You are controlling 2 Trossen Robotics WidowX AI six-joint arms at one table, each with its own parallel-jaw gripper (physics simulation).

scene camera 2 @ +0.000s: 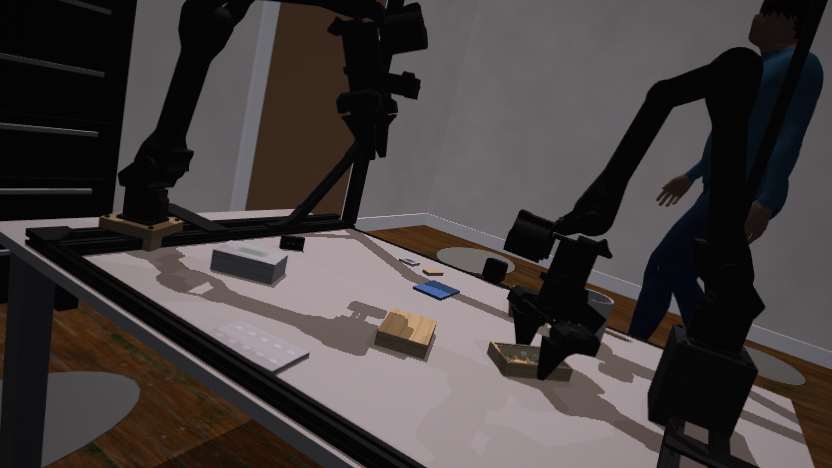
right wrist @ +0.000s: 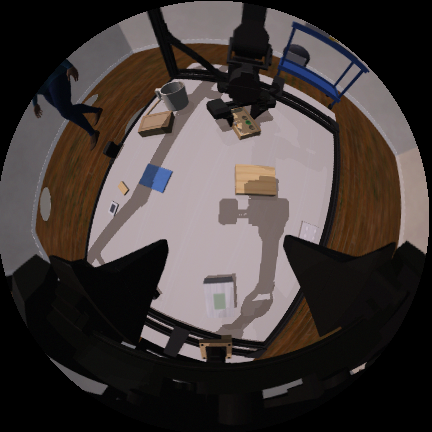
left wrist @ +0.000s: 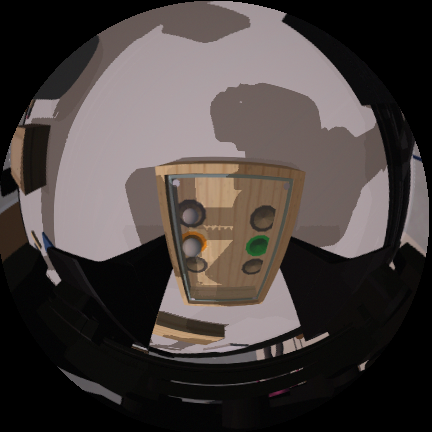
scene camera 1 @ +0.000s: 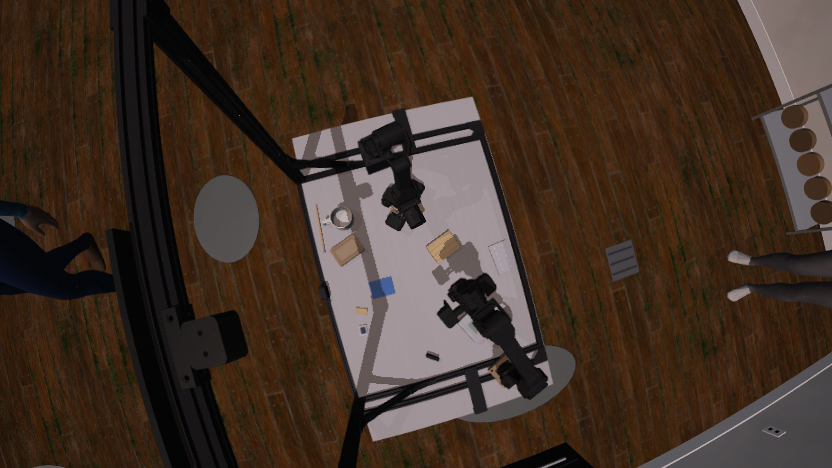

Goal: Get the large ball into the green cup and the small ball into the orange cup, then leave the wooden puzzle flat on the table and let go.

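Places are measured from the left arm's base along level axes (x ahead, y left, z up), in millimetres.
Pixels of known places: left gripper, fingertip midpoint: (scene camera 2: pixel 529 367) (right wrist: pixel 240 122) (left wrist: pixel 226 237); right gripper, fingertip midpoint: (scene camera 2: pixel 377 158) (right wrist: pixel 226 243); left arm's base, origin of the base link: (scene camera 2: pixel 712 344) (scene camera 1: pixel 375 148); right arm's base, origin of the base link: (scene camera 2: pixel 143 218) (right wrist: pixel 215 351) (left wrist: pixel 137 349) (scene camera 1: pixel 506 370).
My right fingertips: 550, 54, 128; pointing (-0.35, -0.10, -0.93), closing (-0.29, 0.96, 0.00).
Observation:
Ahead of a thing's pixels: the offset from my right fingertips to its top centre, as dx, dy, dz. "pt": to the spot under its first point.
The wooden puzzle @(-320, -18, -226) (left wrist: pixel 225 169) (scene camera 2: pixel 512 369) (right wrist: pixel 247 134) is a shallow box with a clear cover. In the left wrist view, a larger-looking grey ball @(-307, -38, -234) (left wrist: pixel 192 247) sits at the orange cup @(pt -322, -37, -228) (left wrist: pixel 204 243), and a smaller-looking ball @(-324, -51, -237) (left wrist: pixel 190 216) sits in the dark cup beside it. The green cup @(pt -339, -12, -228) (left wrist: pixel 258 245) holds no ball. My left gripper (scene camera 2: pixel 535 357) (left wrist: pixel 226 237) (right wrist: pixel 240 122) is shut on the puzzle, a finger against each long side; its fingertips are partly hidden. My right gripper (scene camera 2: pixel 375 154) (right wrist: pixel 226 243) is open and empty, high above the table.
A pale wooden block @(-141, +54, -225) (scene camera 1: pixel 437 247) (scene camera 2: pixel 407 324) (right wrist: pixel 250 171) lies near the puzzle. A grey mug @(pt -341, -230, -185) (right wrist: pixel 175 97), a brown box @(-261, -279, -213) (scene camera 1: pixel 346 250) (right wrist: pixel 156 121) and a blue pad @(-86, -213, -243) (scene camera 1: pixel 382 287) (scene camera 2: pixel 436 289) lie to one side. A grey box @(+177, +47, -212) (scene camera 2: pixel 249 263) stands nearer the right arm.

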